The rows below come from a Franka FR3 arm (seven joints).
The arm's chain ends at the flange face. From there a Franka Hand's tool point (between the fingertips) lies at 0.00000 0.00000 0.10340 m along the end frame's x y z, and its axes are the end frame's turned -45 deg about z.
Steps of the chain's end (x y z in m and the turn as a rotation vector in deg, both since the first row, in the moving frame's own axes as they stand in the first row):
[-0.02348, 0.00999, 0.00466, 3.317, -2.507, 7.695]
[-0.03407, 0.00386, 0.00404, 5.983, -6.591, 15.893]
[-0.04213, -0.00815, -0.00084, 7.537, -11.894, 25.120]
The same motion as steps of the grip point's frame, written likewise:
[-0.02214, -0.01687, 0.00439, 4.118, 0.573, 7.695]
[-0.02538, -0.03725, 0.00280, 8.891, -0.430, 15.893]
[-0.02403, -0.06051, -0.00390, 13.740, -3.081, 25.120]

